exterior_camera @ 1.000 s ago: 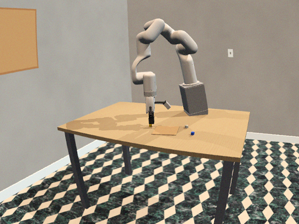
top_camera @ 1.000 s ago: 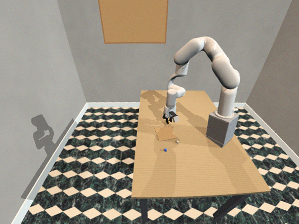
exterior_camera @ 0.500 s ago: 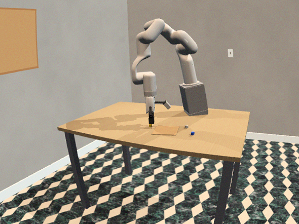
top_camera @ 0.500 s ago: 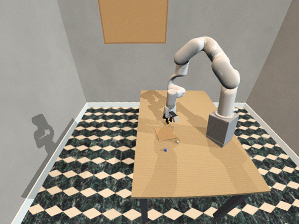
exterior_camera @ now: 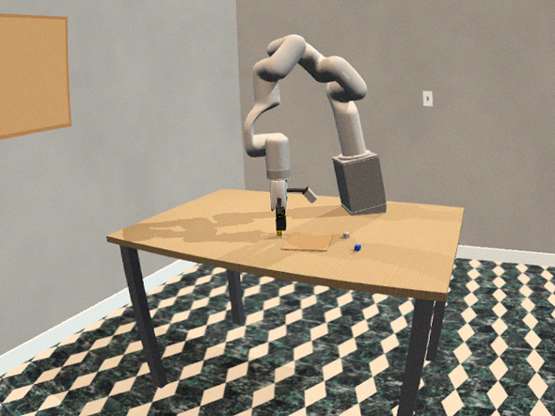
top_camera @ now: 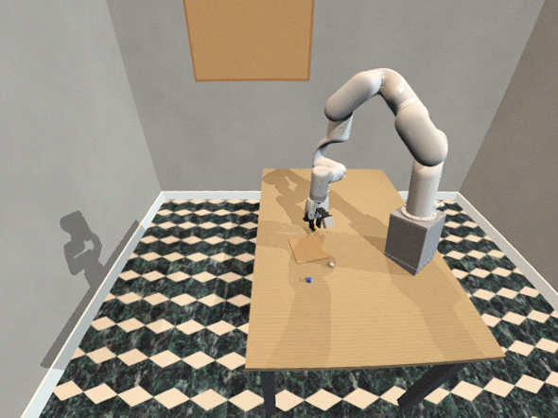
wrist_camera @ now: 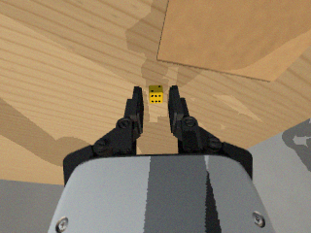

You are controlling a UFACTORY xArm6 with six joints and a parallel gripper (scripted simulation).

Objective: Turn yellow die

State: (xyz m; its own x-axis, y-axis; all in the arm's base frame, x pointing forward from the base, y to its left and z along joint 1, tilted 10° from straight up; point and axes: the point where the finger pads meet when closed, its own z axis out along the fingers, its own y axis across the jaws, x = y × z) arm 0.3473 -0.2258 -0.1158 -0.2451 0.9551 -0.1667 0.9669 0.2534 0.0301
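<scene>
My hand is 10 mm to the left of the yellow die and 30 mm above it. The rest, counted from my hand: white die: 10 mm behind, 220 mm to the left, 30 mm below; then blue die: 100 mm ahead, 270 mm to the left, 30 mm below; then tan mat: 60 mm ahead, 110 mm to the left, 40 mm below.
</scene>
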